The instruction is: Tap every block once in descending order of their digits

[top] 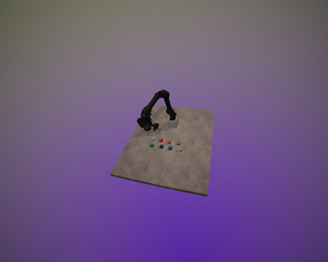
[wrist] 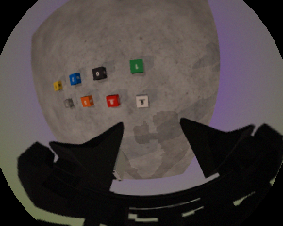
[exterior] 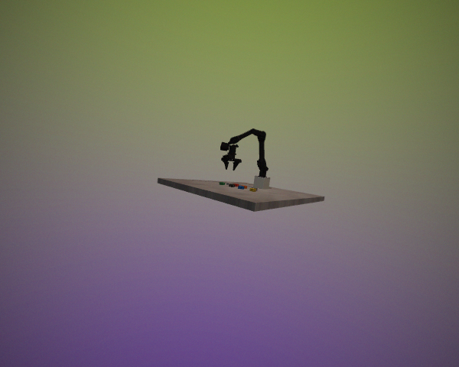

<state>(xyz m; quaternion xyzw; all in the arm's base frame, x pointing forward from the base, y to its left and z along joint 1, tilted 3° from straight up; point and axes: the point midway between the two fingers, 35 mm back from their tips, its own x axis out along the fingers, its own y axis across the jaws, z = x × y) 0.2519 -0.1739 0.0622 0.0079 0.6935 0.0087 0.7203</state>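
Right now the white block is 120 mm below my gripper tip and 10 mm to the left of it. From my gripper tip the other things lie so: red block: 120 mm below, 100 mm to the left, 10 mm ahead; then green block: 120 mm below, 90 mm ahead, 20 mm to the left; then black block: 130 mm to the left, 120 mm below, 90 mm ahead.
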